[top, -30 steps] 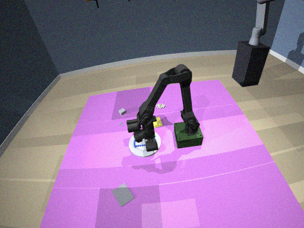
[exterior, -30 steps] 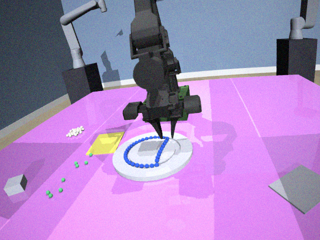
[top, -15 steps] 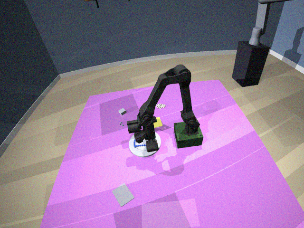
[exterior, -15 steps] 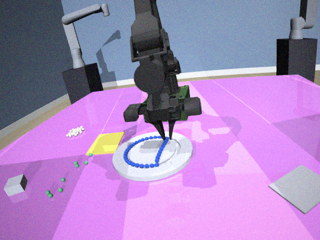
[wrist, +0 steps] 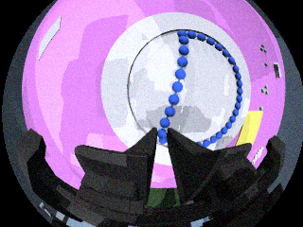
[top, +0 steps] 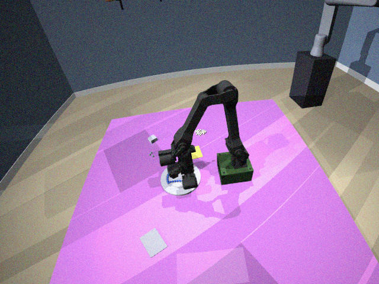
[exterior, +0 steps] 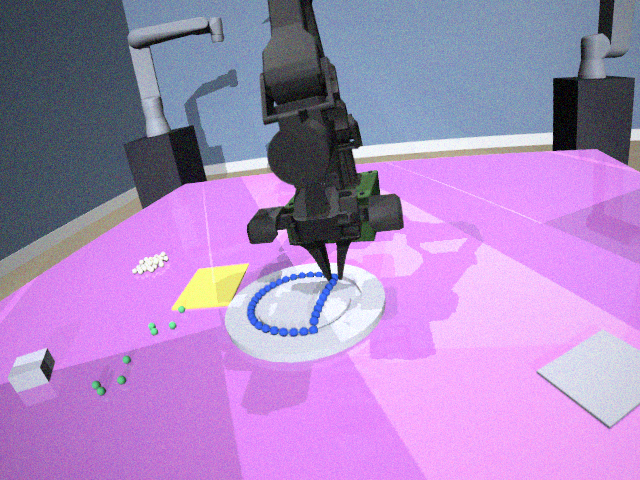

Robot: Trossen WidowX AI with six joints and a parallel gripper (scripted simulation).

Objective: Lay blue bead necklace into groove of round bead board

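The round white bead board lies 40 mm to the right of my gripper tip, 40 mm ahead of it and 10 mm below it. From my gripper tip the other things lie so: yellow sheet 190 mm to the right, 30 mm behind, 10 mm below; grey tile 270 mm to the left, 190 mm ahead, 10 mm below; cube 360 mm to the right, 190 mm ahead.
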